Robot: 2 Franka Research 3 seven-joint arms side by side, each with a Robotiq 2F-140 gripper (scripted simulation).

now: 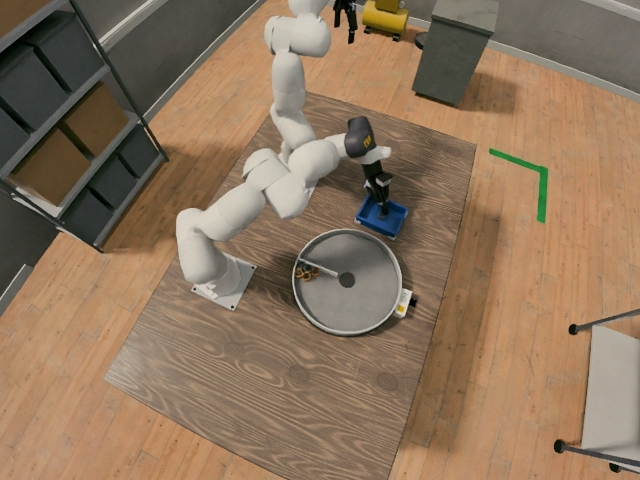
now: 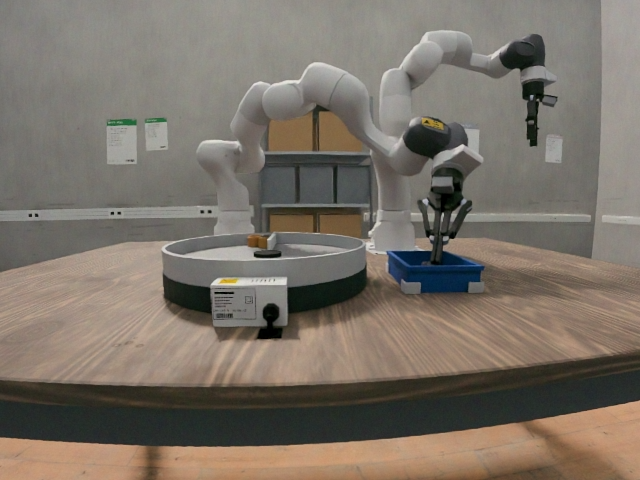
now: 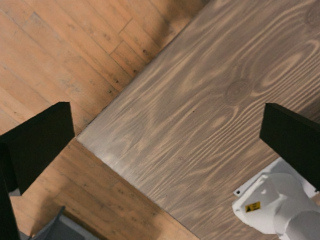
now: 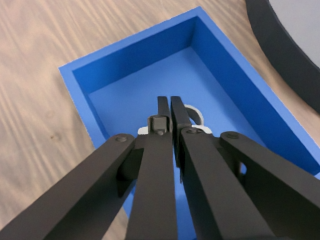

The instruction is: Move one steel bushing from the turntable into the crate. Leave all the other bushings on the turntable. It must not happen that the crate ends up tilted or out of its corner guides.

Observation:
The pictures show: the left gripper, the right gripper and a blue crate.
The left gripper also shows in image 3. The right gripper also shows in image 1 and in image 4.

